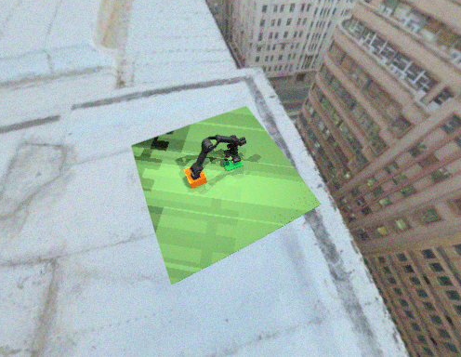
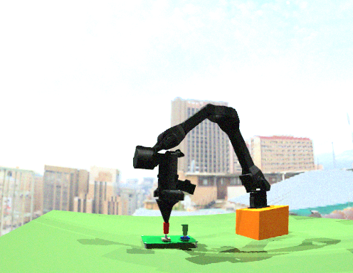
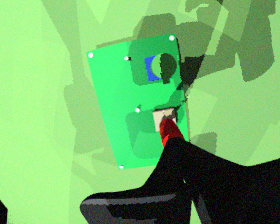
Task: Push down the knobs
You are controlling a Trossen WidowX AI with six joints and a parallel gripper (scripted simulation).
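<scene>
My gripper tip is 20 mm above the red knob. Round my gripper tip: green knob: 50 mm behind, 20 mm below, 10 mm to the left.
</scene>
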